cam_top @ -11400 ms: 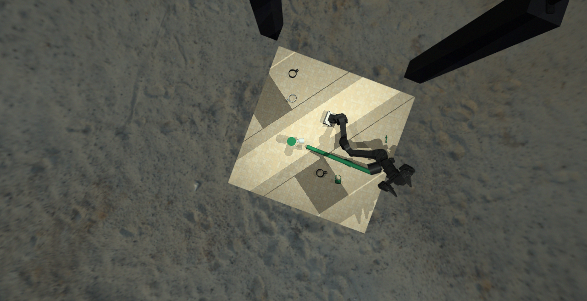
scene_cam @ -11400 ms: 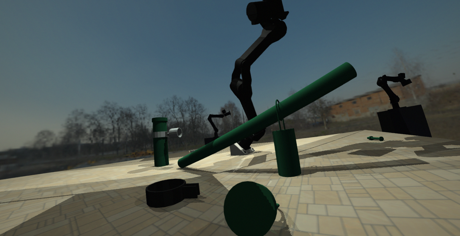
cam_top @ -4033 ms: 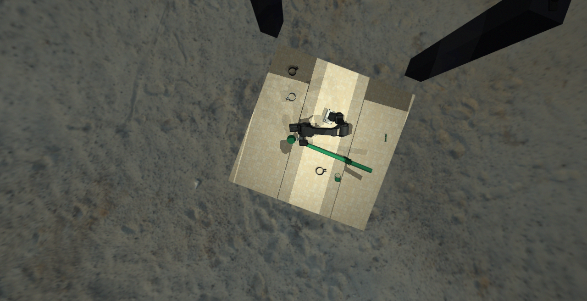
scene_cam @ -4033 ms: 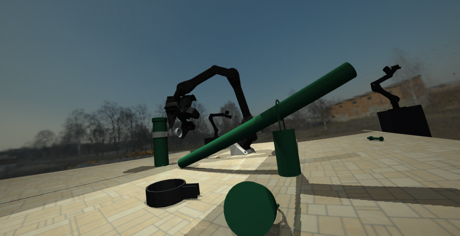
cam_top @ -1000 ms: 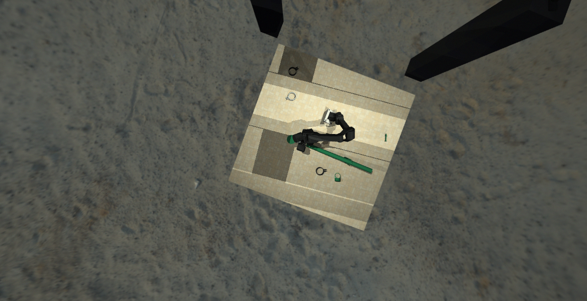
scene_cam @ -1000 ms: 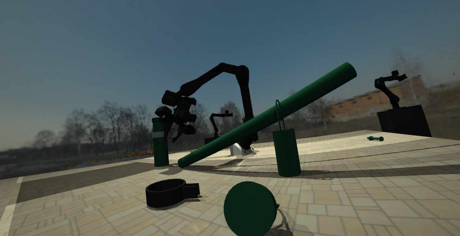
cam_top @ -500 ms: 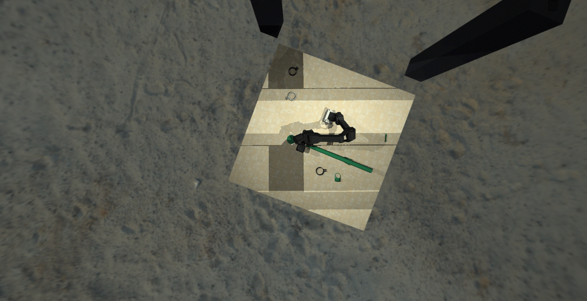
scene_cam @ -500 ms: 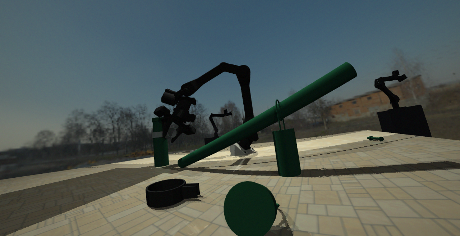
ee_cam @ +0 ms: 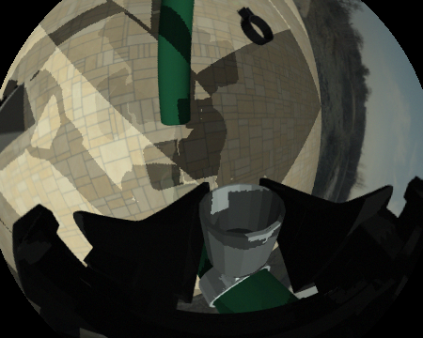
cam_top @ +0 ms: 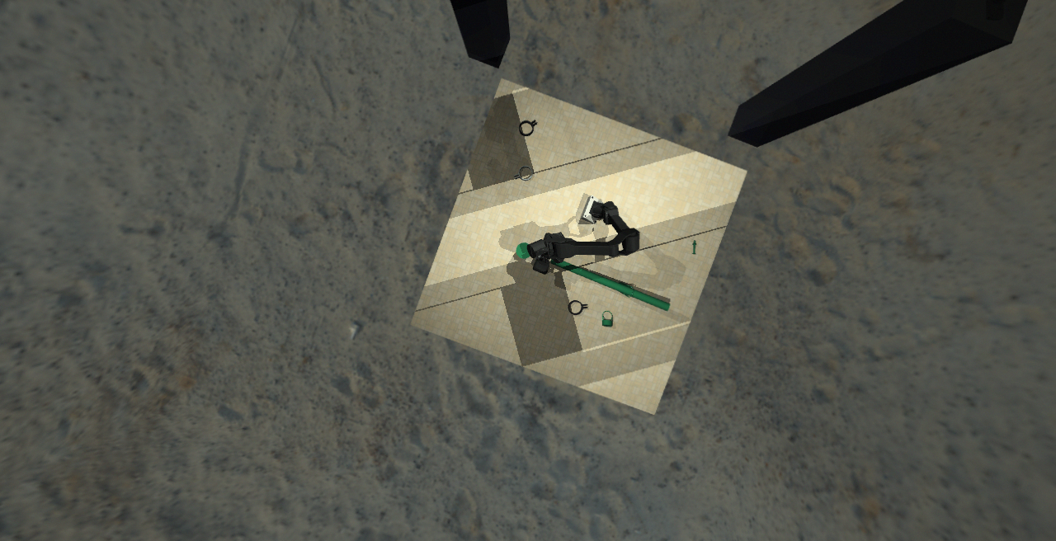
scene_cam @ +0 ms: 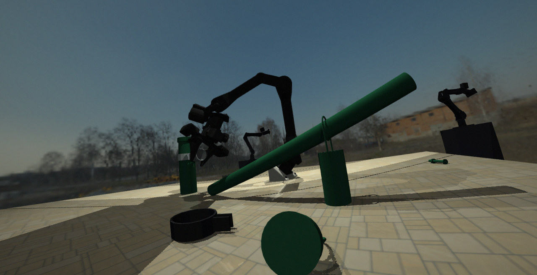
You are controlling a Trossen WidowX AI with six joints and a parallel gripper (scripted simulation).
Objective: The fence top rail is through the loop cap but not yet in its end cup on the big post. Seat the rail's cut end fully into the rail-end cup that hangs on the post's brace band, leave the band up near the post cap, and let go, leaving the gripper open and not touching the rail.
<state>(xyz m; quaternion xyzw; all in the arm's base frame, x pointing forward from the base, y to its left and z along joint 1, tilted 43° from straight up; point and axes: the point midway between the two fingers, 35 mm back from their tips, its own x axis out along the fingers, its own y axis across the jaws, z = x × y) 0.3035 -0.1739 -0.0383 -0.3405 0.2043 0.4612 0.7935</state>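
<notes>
The rail-end cup lies 30 mm above my gripper tip, 20 mm to the right of it and 20 mm behind it. Round my gripper tip: green bolt 690 mm to the left, 320 mm behind, 100 mm below; short green post 420 mm to the left, 10 mm behind.
</notes>
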